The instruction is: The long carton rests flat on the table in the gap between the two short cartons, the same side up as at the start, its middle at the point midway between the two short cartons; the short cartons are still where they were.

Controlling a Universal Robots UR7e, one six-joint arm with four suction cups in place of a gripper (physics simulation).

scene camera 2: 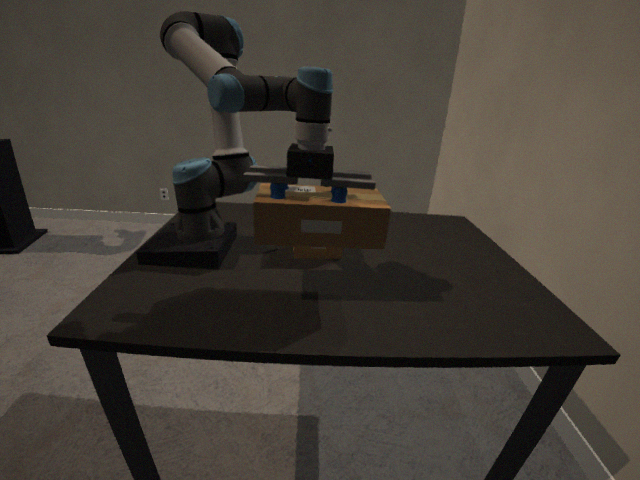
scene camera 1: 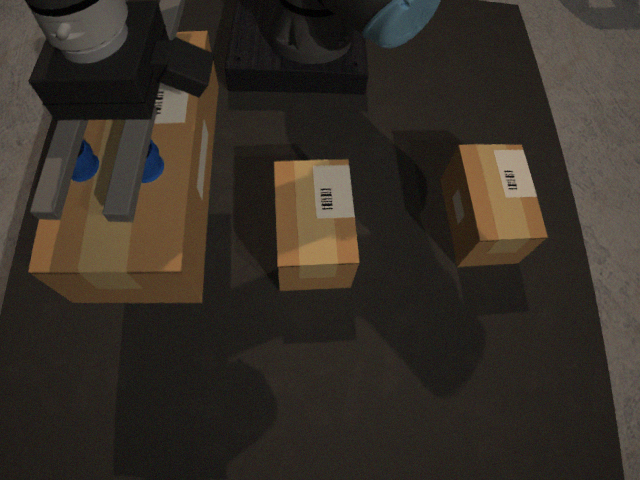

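The long carton hangs level above the table, label side up, at the left in scene camera 1. My suction gripper is on top of it, with its blue cups against the top face; the rear cups are hidden in scene camera 1. One short carton stands on the table to the right of the long carton in scene camera 1; in scene camera 2 its lower part shows below the long carton. The other short carton stands further right, with a gap between the two; it is hidden in scene camera 2.
The dark table carries the arm's base, which is behind the cartons in scene camera 1 and at the left in scene camera 2. Shadows of the arm and cartons lie on the table. Walls stand behind and to the right in scene camera 2.
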